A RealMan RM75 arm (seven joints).
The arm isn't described. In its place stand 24 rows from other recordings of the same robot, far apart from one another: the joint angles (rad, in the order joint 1, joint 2, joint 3, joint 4, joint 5, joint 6, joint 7), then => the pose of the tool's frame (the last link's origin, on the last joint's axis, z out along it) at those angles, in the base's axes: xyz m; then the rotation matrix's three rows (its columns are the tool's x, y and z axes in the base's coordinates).
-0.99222, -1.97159, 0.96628, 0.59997, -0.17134, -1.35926, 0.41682 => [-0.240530, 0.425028, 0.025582], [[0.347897, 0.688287, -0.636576], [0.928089, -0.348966, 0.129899], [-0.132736, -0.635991, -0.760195]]
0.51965, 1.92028, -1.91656, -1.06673, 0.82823, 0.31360, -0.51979 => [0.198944, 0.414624, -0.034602], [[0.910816, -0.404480, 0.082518], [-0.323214, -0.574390, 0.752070], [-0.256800, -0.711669, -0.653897]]
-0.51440, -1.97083, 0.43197, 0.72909, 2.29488, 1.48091, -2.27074 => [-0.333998, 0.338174, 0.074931], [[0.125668, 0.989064, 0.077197], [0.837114, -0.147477, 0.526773], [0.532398, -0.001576, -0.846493]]
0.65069, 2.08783, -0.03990, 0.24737, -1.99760, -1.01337, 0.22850 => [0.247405, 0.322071, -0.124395], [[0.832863, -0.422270, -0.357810], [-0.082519, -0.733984, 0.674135], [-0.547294, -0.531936, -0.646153]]
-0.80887, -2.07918, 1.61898, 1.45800, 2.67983, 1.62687, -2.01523 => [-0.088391, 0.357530, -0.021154], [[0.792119, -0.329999, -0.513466], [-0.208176, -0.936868, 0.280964], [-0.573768, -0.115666, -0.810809]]
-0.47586, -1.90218, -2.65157, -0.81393, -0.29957, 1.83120, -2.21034 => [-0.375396, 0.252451, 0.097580], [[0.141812, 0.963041, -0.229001], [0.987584, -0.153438, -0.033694], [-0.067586, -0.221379, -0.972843]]
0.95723, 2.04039, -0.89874, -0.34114, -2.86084, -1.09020, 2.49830 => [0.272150, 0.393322, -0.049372], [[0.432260, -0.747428, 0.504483], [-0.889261, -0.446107, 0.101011], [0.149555, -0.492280, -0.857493]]
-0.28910, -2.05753, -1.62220, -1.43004, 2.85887, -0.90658, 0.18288 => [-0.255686, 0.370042, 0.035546], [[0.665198, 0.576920, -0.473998], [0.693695, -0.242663, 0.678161], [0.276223, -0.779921, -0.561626]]
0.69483, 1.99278, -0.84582, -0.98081, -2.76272, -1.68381, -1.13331 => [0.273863, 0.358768, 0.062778], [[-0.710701, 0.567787, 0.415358], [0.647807, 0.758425, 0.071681], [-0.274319, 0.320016, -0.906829]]
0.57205, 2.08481, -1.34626, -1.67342, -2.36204, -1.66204, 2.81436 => [0.104278, 0.333030, 0.029086], [[0.743412, -0.648408, 0.164030], [-0.666043, -0.695320, 0.270030], [-0.061036, -0.309995, -0.948777]]
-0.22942, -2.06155, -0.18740, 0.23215, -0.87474, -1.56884, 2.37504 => [-0.378175, 0.207739, -0.004390], [[0.595205, 0.751303, 0.285086], [0.243600, -0.506776, 0.826945], [0.765761, -0.422755, -0.484653]]
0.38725, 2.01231, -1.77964, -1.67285, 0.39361, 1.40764, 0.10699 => [0.176007, 0.319001, -0.008736], [[0.559852, -0.650425, 0.513336], [-0.827093, -0.401413, 0.393428], [-0.049836, -0.644837, -0.762693]]
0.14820, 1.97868, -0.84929, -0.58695, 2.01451, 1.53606, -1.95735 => [0.338207, 0.266739, 0.095320], [[0.483970, -0.726675, -0.487562], [-0.043995, -0.576660, 0.815799], [-0.873978, -0.373372, -0.311056]]
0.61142, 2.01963, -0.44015, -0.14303, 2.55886, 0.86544, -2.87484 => [0.370563, 0.396087, 0.090732], [[0.646950, -0.740743, 0.180983], [0.027308, 0.259700, 0.965303], [-0.762043, -0.619561, 0.188241]]
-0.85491, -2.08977, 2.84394, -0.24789, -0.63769, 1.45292, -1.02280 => [-0.204379, 0.383878, -0.034135], [[0.632740, 0.501542, 0.589996], [0.182653, -0.837077, 0.515694], [0.752514, -0.218536, -0.621260]]
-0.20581, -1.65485, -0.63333, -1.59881, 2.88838, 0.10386, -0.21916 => [-0.159516, 0.249609, -0.060022], [[0.889640, 0.331923, 0.313637], [0.111703, -0.824109, 0.555308], [0.442791, -0.458989, -0.770237]]
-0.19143, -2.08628, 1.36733, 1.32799, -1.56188, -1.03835, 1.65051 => [-0.189841, 0.336197, 0.022772], [[0.880814, 0.289928, 0.374310], [0.012003, -0.804001, 0.594507], [0.473310, -0.519158, -0.711655]]
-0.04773, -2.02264, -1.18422, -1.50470, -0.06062, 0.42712, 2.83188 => [-0.232107, 0.321641, -0.024160], [[0.691984, 0.683846, -0.231327], [0.518504, -0.247842, 0.818369], [0.502306, -0.686242, -0.526080]]
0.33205, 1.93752, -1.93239, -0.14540, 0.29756, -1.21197, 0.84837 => [0.374725, 0.307545, 0.042889], [[0.345187, -0.926418, -0.150320], [-0.088098, -0.191441, 0.977542], [-0.934390, -0.324192, -0.147698]]
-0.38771, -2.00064, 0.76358, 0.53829, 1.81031, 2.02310, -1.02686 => [-0.267874, 0.244184, 0.027726], [[0.700095, 0.127995, 0.702485], [0.090312, -0.991775, 0.090699], [0.708316, -0.000055, -0.705896]]
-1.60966, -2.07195, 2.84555, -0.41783, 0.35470, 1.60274, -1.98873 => [-0.020113, 0.412898, -0.045349], [[0.874052, 0.478562, -0.083729], [0.465568, -0.874318, -0.137165], [-0.138847, 0.080908, -0.987003]]
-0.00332, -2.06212, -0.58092, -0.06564, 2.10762, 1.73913, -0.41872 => [-0.382764, 0.149703, 0.031109], [[0.555637, 0.816936, 0.154543], [-0.204603, -0.045809, 0.977772], [0.805857, -0.574906, 0.141695]]
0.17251, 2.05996, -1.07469, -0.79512, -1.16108, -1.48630, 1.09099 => [0.271857, 0.288273, 0.047582], [[0.622121, -0.480229, -0.618342], [0.036732, -0.771015, 0.635757], [-0.782059, -0.418231, -0.462024]]
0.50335, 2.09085, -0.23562, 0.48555, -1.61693, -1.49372, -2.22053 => [0.225174, 0.254139, -0.103405], [[0.133789, 0.819873, -0.556695], [0.428075, 0.458823, 0.778610], [0.893786, -0.342477, -0.289581]]
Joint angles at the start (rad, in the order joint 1, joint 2, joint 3, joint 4, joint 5, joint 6, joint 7): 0.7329 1.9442 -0.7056 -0.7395 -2.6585 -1.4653 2.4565
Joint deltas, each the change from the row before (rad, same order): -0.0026 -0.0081 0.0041 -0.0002 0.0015 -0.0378 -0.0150; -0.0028 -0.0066 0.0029 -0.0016 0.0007 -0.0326 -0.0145; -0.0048 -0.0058 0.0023 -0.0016 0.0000 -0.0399 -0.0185; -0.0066 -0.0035 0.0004 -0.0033 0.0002 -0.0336 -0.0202; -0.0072 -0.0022 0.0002 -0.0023 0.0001 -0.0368 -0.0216; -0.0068 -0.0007 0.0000 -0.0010 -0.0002 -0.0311 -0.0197; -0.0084 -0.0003 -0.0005 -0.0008 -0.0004 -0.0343 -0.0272; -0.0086 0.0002 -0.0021 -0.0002 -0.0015 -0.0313 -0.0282; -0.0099 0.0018 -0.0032 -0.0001 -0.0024 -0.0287 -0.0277; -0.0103 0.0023 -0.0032 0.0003 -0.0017 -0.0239 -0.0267; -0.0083 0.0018 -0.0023 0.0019 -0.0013 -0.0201 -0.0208
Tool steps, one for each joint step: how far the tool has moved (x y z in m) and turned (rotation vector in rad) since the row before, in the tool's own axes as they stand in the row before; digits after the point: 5 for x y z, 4 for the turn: 0.00390 0.00017 -0.00332 -0.0188 0.0227 -0.0096; 0.00350 0.00021 -0.00294 -0.0155 0.0194 -0.0104; 0.00530 0.00071 -0.00256 -0.0206 0.0263 -0.0129; 0.00534 0.00059 -0.00174 -0.0175 0.0227 -0.0149; 0.00619 0.00130 -0.00100 -0.0220 0.0260 -0.0154; 0.00573 0.00140 -0.00014 -0.0206 0.0229 -0.0135; 0.00672 0.00163 0.00019 -0.0239 0.0256 -0.0195; 0.00666 0.00156 0.00067 -0.0222 0.0254 -0.0207; 0.00700 0.00158 0.00154 -0.0220 0.0252 -0.0193; 0.00658 0.00136 0.00191 -0.0204 0.0212 -0.0179; 0.00548 0.00133 0.00184 -0.0189 0.0175 -0.0128
